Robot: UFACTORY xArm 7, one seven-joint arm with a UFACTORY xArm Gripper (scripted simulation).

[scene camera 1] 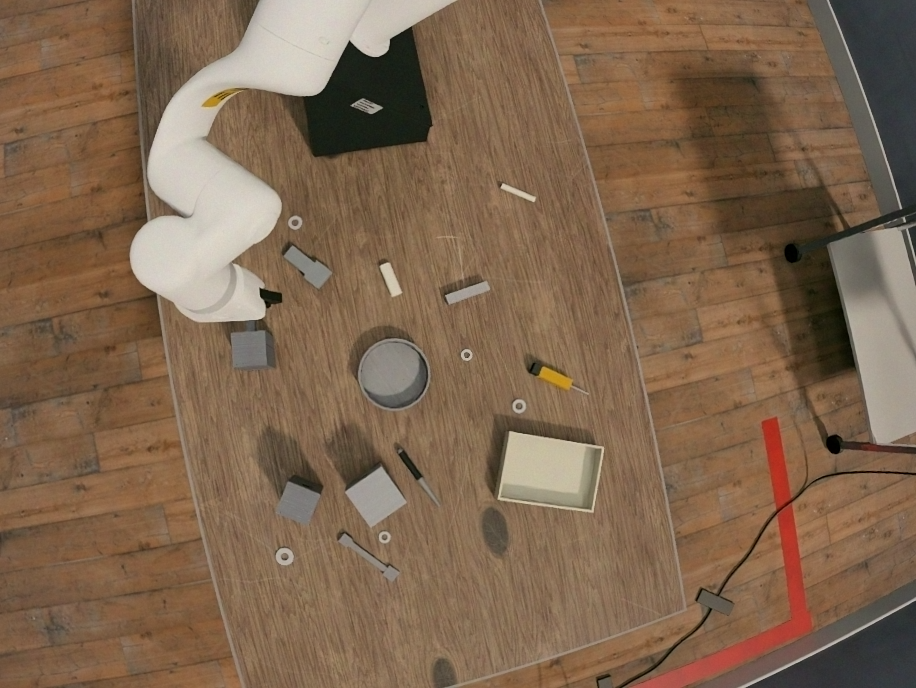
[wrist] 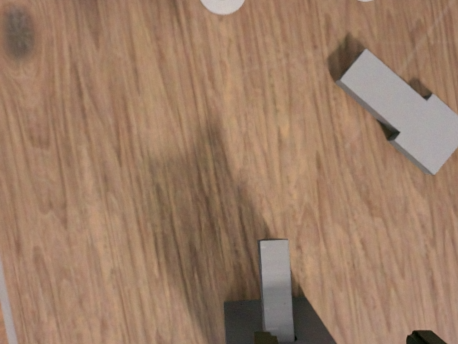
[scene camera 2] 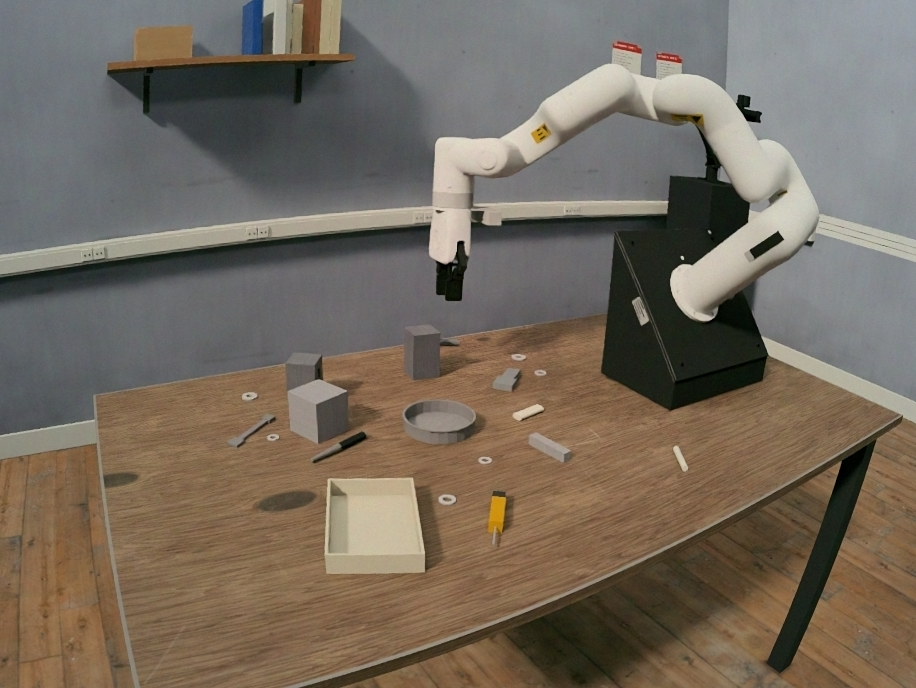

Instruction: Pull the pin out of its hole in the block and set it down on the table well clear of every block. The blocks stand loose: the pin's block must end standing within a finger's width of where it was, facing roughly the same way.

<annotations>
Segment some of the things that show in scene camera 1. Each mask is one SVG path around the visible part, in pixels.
The gripper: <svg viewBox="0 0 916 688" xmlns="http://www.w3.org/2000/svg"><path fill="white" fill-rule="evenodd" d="M282 293L260 289L259 287L264 288L265 284L258 276L232 263L237 275L237 284L231 300L223 308L214 313L197 315L176 303L174 304L181 313L197 322L229 322L257 319L261 321L265 316L266 308L271 307L271 304L282 303Z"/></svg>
A tall grey block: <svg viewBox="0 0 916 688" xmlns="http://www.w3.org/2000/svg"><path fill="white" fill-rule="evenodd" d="M274 337L265 330L231 333L233 368L243 371L276 369Z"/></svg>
A round grey dish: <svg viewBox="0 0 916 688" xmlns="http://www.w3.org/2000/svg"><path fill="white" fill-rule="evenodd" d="M393 338L379 341L367 350L359 365L358 378L361 390L370 402L385 410L398 411L410 408L421 400L429 387L431 374L428 360L422 350L407 340Z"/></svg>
A cream tray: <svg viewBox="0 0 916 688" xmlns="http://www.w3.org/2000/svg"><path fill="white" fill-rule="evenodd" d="M505 432L494 494L496 499L585 512L594 511L604 447L510 431Z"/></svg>
</annotations>
